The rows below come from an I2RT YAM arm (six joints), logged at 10 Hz.
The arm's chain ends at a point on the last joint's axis. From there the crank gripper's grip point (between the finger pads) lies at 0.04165 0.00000 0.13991 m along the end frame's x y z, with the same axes.
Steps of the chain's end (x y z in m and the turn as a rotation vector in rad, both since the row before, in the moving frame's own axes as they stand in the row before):
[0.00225 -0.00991 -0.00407 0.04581 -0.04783 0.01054]
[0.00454 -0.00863 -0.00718 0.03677 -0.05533 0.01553]
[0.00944 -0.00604 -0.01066 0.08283 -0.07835 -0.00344]
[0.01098 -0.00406 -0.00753 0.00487 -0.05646 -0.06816]
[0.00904 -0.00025 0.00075 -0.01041 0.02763 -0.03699]
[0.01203 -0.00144 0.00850 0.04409 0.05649 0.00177]
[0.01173 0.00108 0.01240 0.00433 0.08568 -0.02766]
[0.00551 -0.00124 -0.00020 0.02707 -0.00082 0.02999]
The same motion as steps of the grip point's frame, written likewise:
[-0.00445 -0.01596 -0.00238 0.04581 -0.04783 0.01054]
[-0.00322 -0.01323 -0.00517 0.03677 -0.05533 0.01553]
[-0.00165 -0.01786 -0.00832 0.08283 -0.07835 -0.00344]
[0.00290 -0.00731 -0.00541 0.00487 -0.05646 -0.06816]
[0.01289 -0.00041 -0.00045 -0.01041 0.02763 -0.03699]
[0.01987 -0.00747 0.00579 0.04409 0.05649 0.00177]
[0.02352 -0.00083 0.00832 0.00433 0.08568 -0.02766]
[0.00543 -0.00378 -0.00020 0.02707 -0.00082 0.02999]

